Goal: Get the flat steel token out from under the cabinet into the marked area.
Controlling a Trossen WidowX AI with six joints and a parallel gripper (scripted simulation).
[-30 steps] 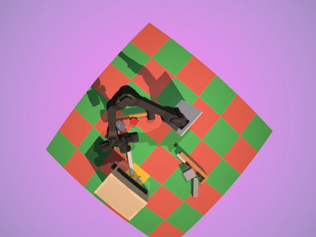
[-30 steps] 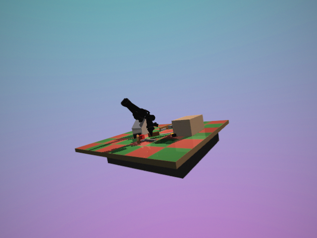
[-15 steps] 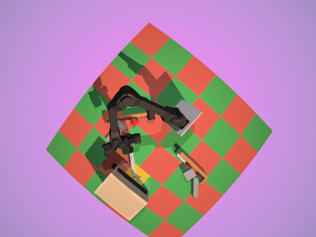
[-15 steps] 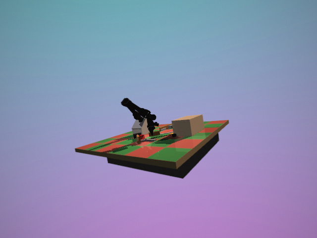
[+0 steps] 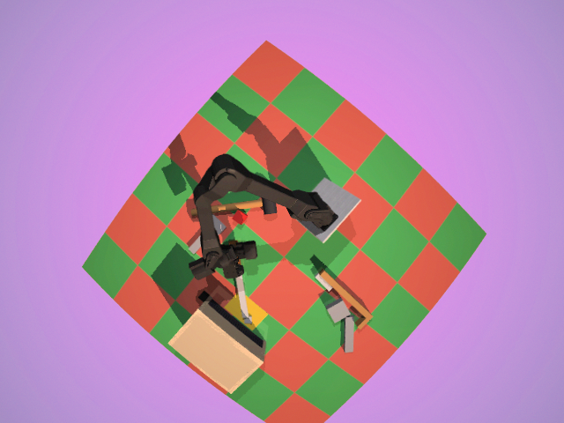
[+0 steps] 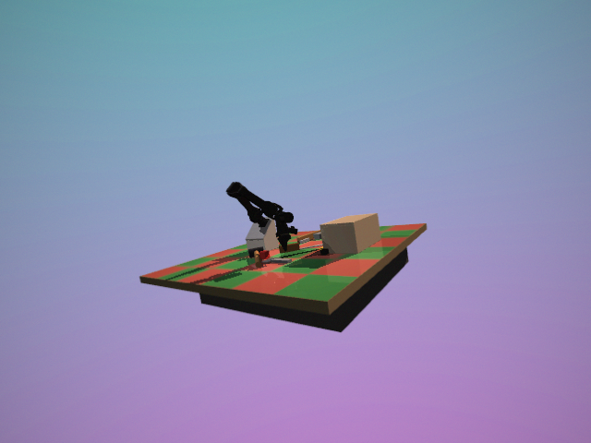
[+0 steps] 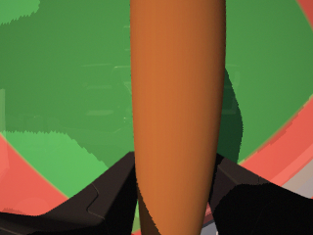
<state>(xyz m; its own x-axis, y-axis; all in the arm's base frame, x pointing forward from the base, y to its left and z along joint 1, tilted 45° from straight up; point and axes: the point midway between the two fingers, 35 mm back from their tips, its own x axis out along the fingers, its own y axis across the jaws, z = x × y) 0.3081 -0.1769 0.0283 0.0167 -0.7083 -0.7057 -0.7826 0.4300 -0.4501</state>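
Now: gripper tip 140 mm past the pale bar, 340 mm to the right of it and 20 mm above it. Also, from my gripper tip: grey t-shaped tool: 30 mm ahead, 120 mm to the right, 20 mm below; grey token: 180 mm ahead, 240 mm to the left, 20 mm below; red cube: 100 mm behind, 70 mm to the right, 10 mm below.
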